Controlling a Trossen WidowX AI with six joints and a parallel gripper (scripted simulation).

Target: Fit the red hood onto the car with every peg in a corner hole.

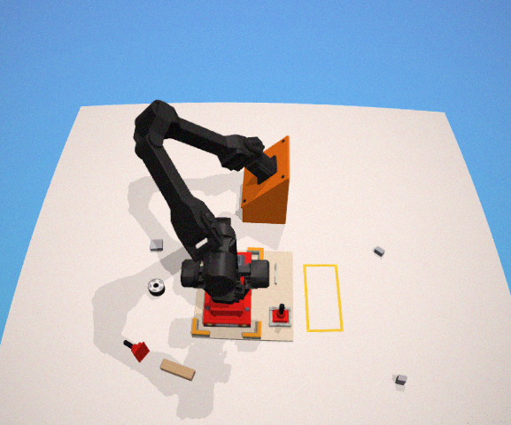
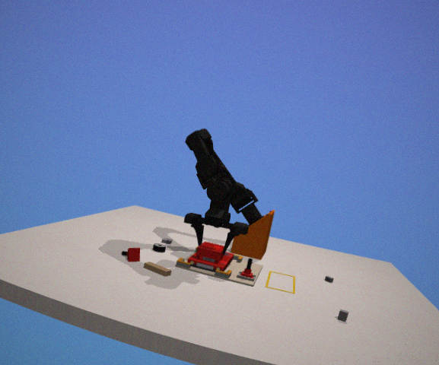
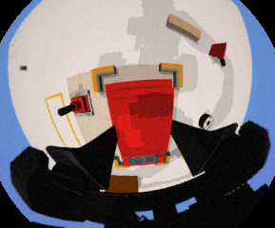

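Now: the grey engine block 2 cm below my gripper tip. Also, from my gripper tip: red hood (1 cm above); black wheel (4 cm behind, 17 cm to the right, 4 cm below); wooden block (17 cm ahead, 11 cm to the right, 4 cm below).
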